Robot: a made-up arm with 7 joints.
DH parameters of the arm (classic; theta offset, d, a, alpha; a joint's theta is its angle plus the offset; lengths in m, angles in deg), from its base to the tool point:
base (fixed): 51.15 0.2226 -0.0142 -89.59
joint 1: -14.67 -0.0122 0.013 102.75
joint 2: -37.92 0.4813 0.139 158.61
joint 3: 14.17 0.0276 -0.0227 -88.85
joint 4: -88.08 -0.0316 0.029 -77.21
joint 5: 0 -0.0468 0.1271 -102.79
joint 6: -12.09 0.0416 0.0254 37
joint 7: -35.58 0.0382 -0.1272 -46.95
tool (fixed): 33.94 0.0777 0 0
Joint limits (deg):
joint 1: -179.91..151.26
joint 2: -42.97..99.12
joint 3: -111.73..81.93
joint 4: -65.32..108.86
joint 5: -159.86..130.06
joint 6: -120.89..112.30
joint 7: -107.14..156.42
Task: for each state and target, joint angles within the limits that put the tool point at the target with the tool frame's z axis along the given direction. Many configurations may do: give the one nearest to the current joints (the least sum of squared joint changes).
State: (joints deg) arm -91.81 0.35 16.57 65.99 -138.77 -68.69 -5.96
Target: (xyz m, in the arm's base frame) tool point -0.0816 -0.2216 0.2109 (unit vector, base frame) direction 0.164 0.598 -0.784
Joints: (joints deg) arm -83.72 -26.20 71.48 32.47 -110.61 -58.18 6.12
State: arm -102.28 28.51 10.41 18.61 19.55 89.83 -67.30
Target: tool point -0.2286 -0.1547 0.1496 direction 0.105 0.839 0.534
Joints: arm -121.35 26.30 0.37 24.82 5.27 100.29 -72.87
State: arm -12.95 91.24 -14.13 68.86 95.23 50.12 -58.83
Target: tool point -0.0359 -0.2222 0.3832 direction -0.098 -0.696 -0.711
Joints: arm -14.56 87.96 -28.32 94.66 117.53 57.11 -73.88
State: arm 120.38 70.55 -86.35 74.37 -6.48 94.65 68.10
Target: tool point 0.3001 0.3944 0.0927 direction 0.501 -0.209 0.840
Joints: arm 130.40 81.91 -73.74 106.21 8.00 85.85 43.71
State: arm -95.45 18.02 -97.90 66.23 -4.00 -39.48 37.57
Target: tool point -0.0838 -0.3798 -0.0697 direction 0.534 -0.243 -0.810
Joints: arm -122.02 36.23 -111.73 26.39 7.61 -25.42 89.30
